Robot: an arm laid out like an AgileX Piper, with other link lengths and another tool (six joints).
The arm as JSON. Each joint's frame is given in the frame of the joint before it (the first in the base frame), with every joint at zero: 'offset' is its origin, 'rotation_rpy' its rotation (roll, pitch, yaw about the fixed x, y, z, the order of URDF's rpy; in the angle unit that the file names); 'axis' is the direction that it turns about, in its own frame. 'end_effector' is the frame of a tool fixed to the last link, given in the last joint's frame.
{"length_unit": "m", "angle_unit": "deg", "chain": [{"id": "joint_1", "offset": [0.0, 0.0, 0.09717], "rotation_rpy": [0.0, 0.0, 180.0], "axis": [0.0, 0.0, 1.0]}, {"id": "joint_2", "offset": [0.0, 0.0, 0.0], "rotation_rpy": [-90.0, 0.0, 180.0], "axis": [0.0, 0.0, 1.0]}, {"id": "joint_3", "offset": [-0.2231, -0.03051, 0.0], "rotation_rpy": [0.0, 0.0, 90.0], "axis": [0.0, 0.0, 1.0]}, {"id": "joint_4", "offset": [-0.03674, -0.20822, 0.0], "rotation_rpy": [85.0, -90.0, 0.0], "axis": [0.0, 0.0, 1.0]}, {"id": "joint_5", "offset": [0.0, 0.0, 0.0], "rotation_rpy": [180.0, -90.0, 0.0], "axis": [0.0, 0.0, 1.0]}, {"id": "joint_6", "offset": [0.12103, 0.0, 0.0], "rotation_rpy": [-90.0, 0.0, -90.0], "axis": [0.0, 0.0, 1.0]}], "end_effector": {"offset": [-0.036, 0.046, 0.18], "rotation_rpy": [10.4, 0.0, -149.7]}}
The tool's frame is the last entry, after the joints.
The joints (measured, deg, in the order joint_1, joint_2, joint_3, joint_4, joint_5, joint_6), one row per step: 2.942 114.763 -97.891 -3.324 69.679 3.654; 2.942 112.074 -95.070 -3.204 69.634 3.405; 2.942 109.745 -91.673 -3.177 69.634 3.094; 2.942 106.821 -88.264 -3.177 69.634 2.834; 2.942 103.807 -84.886 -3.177 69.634 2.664; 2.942 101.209 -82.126 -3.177 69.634 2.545; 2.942 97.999 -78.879 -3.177 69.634 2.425; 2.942 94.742 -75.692 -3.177 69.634 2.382; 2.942 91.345 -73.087 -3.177 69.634 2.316; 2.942 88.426 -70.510 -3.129 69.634 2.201; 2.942 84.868 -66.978 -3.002 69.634 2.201; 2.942 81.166 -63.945 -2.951 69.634 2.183; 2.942 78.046 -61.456 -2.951 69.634 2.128; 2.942 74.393 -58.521 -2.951 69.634 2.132; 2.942 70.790 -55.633 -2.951 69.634 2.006; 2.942 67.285 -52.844 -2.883 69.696 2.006; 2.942 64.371 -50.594 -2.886 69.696 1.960; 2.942 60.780 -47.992 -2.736 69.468 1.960
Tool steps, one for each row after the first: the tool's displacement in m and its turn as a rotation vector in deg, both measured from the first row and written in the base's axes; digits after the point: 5 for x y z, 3 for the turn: -0.00940 -0.00003 0.00489 0.076 0.104 0.224; -0.02329 -0.00081 0.00533 0.006 1.187 0.525; -0.03619 -0.00164 0.00865 -0.052 1.683 0.782; -0.04904 -0.00242 0.01201 -0.090 2.055 0.950; -0.05945 -0.00303 0.01498 -0.113 2.222 1.068; -0.07159 -0.00373 0.01863 -0.130 2.265 1.187; -0.08354 -0.00437 0.02202 -0.133 2.197 1.229; -0.09200 -0.00485 0.02740 -0.110 1.408 1.294; -0.10131 -0.00516 0.03016 -0.066 1.074 1.398; -0.11515 -0.00522 0.03120 0.059 1.053 1.370; -0.12585 -0.00552 0.03385 0.133 0.387 1.378; -0.13445 -0.00600 0.03570 0.149 -0.241 1.433; -0.14466 -0.00652 0.03697 0.178 -0.959 1.430; -0.15451 -0.00710 0.03744 0.185 -1.668 1.555; -0.16429 -0.00726 0.03708 0.276 -2.319 1.540; -0.17157 -0.00768 0.03656 0.290 -2.981 1.587; -0.17833 -0.00725 0.03588 0.485 -4.191 1.574
